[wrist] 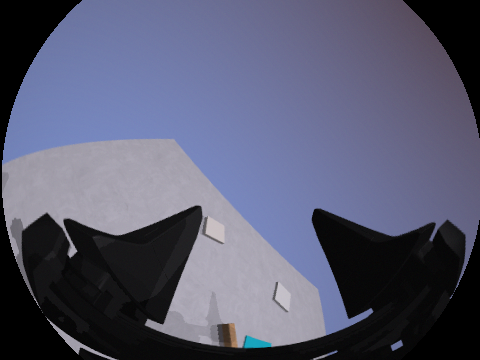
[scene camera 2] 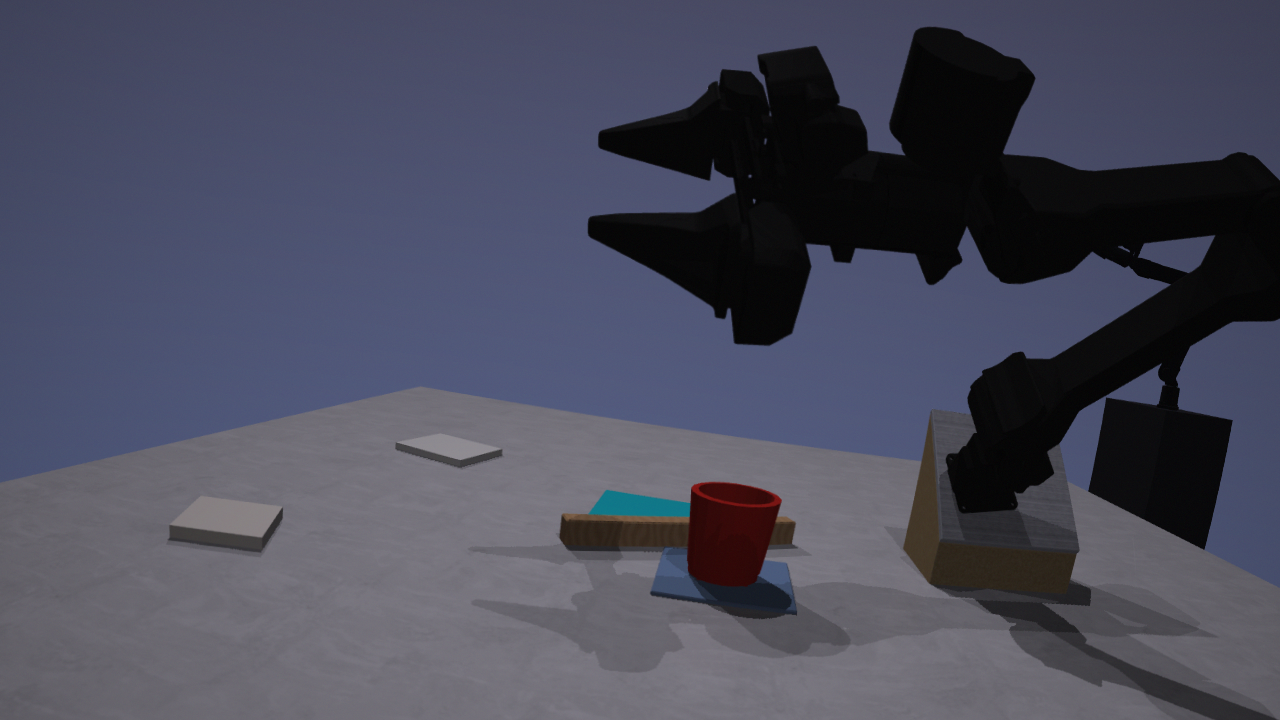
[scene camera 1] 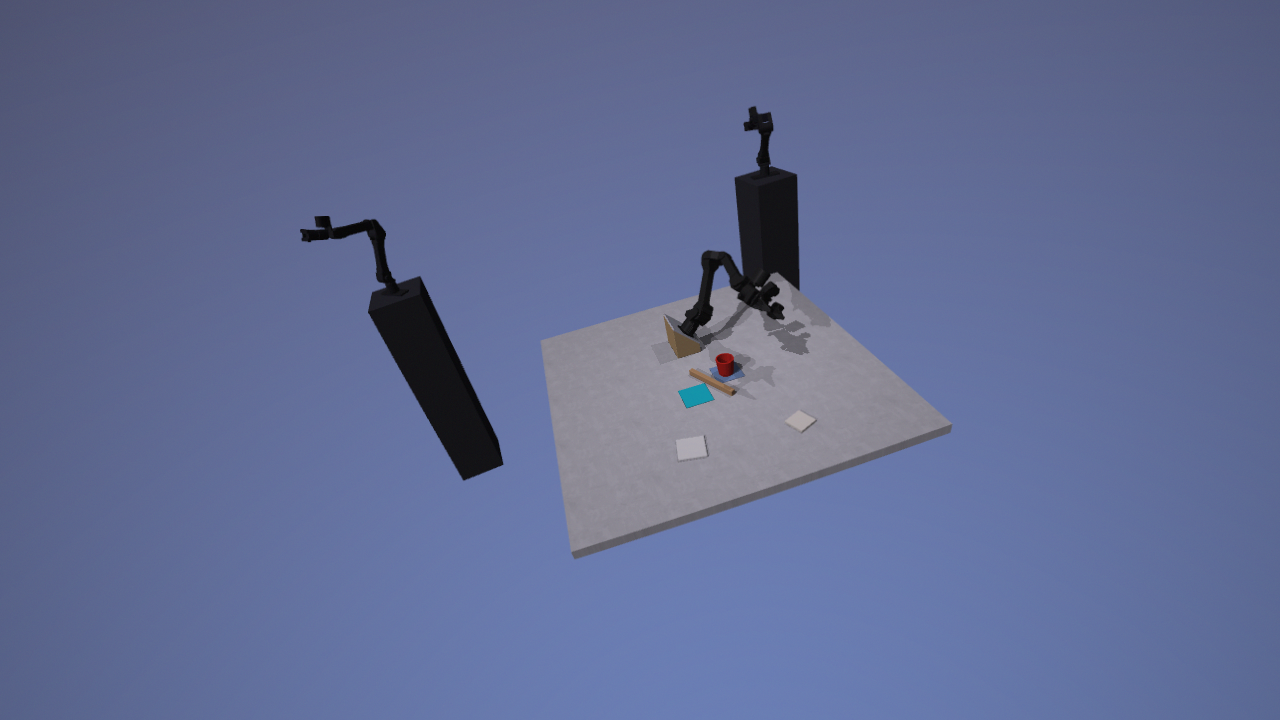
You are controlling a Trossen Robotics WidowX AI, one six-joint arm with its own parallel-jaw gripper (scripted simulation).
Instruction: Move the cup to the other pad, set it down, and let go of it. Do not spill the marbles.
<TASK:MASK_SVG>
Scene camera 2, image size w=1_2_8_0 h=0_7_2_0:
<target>gripper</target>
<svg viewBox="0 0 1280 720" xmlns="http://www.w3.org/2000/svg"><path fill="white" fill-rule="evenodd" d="M817 46L757 55L760 73L765 76L769 104L764 85L752 72L722 69L719 86L718 81L713 81L708 90L689 108L600 131L598 135L598 146L607 152L705 180L711 180L714 160L715 170L733 178L736 193L726 196L701 212L616 213L591 216L588 219L588 235L707 302L714 309L716 318L725 319L727 308L731 309L735 344L770 346L793 334L811 270L806 243L828 245L834 262L851 263L855 248L873 248L884 227L888 180L883 159L876 151L868 151L867 130L859 113L838 105L840 97Z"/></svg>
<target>red cup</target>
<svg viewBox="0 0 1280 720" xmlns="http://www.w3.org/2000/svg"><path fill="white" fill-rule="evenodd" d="M695 484L691 488L690 525L687 547L688 572L696 580L702 580L710 584L727 587L748 587L748 585L757 580L757 576L765 561L775 520L782 503L781 498L761 488L737 483L707 482Z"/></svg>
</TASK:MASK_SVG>
